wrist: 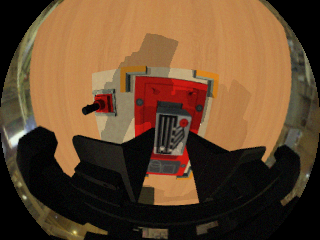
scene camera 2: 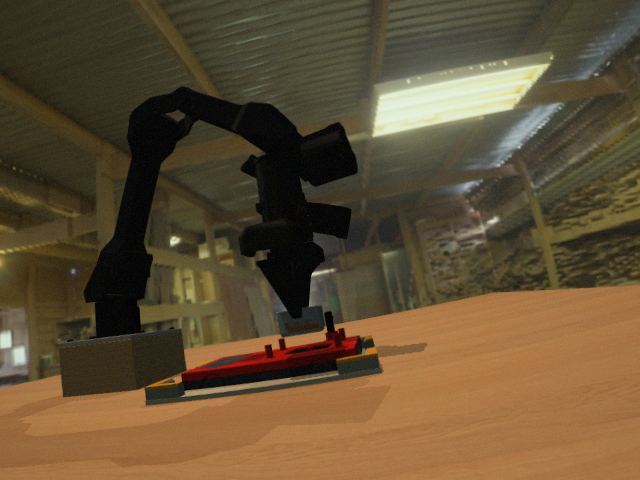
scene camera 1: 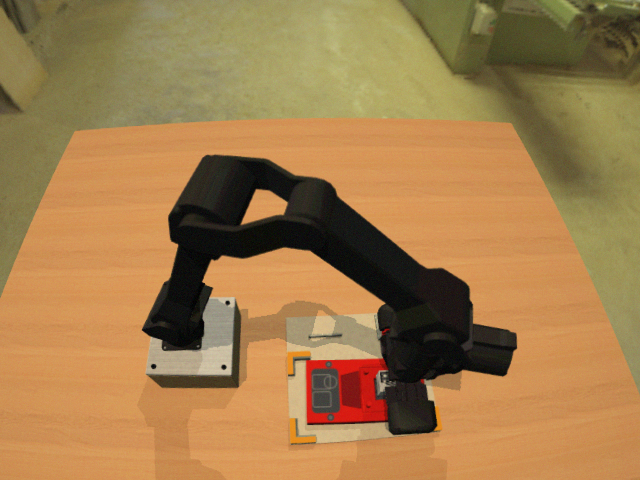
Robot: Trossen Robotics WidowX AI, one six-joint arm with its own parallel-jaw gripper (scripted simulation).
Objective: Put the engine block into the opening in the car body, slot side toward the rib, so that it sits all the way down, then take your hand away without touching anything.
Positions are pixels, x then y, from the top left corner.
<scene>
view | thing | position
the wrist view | my gripper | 170, 132
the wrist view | engine block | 172, 125
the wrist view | red car body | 150, 92
</scene>
